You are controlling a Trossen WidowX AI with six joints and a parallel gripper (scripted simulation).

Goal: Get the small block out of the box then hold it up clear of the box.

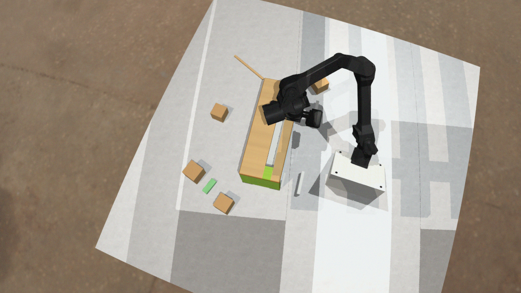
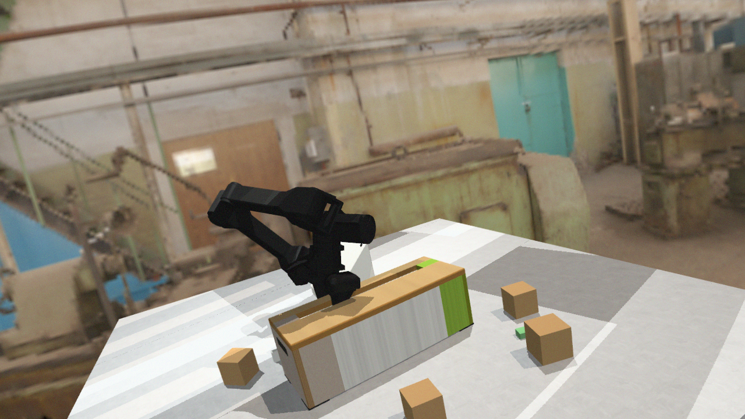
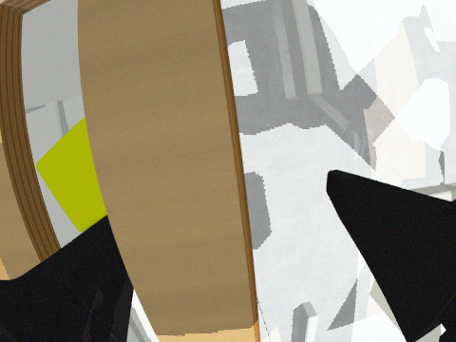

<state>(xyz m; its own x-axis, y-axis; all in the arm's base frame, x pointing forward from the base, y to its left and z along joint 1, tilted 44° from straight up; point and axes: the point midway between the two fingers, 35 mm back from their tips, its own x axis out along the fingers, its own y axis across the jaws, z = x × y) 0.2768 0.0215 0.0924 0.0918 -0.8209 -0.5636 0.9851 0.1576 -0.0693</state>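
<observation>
The yellow block is 60 mm ahead of my gripper tip and 10 mm to the right of it. Also, from my gripper tip: thin wooden stick 280 mm ahead, 190 mm to the right, 80 mm below; flat green piece 210 mm ahead, 340 mm to the left, 80 mm below; wooden box 20 mm ahead, 70 mm to the left, 30 mm below.
</observation>
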